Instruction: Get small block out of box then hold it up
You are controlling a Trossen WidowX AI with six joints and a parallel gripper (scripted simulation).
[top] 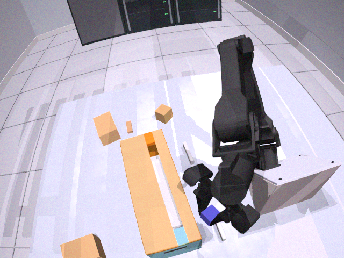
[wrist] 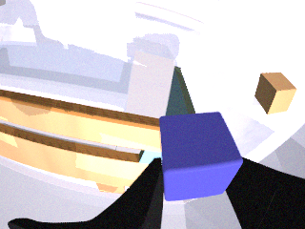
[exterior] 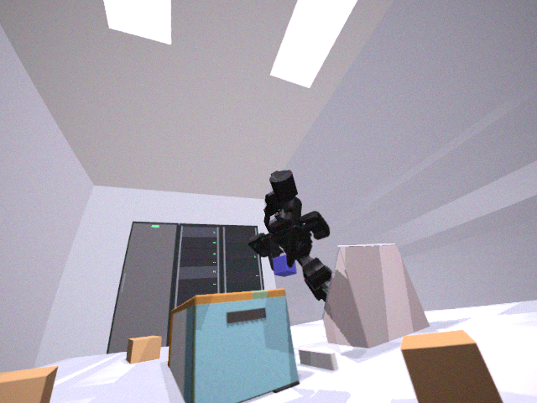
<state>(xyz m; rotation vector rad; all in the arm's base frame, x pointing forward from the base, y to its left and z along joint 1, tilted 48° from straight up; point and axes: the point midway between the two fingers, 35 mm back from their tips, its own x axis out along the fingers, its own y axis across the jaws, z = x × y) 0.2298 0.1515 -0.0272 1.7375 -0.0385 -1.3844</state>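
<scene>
My gripper tip is 1 cm to the left of the blue block, 1 cm below it and 1 cm past it.
</scene>
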